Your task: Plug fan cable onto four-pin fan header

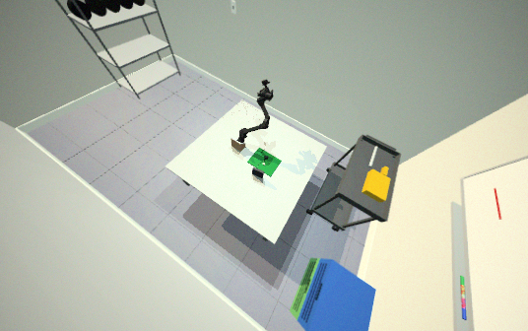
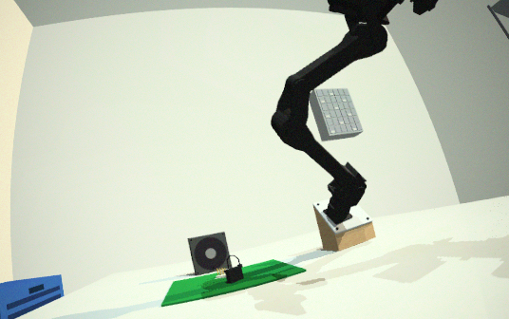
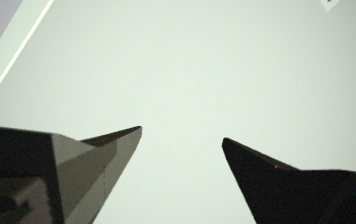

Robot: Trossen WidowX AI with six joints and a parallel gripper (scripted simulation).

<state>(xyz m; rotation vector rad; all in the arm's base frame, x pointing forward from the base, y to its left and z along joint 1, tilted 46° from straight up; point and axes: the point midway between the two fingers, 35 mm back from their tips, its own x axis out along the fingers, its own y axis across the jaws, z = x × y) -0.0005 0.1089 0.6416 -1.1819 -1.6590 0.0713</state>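
Right now the dark fan plug is 55 cm to the right of my gripper tip, 44 cm below it and 30 cm ahead of it. Also, from my gripper tip: black square fan (77 cm to the right, 40 cm below, 32 cm ahead); green board (59 cm to the right, 48 cm below, 30 cm ahead); four-pin fan header (63 cm to the right, 46 cm below, 31 cm ahead).
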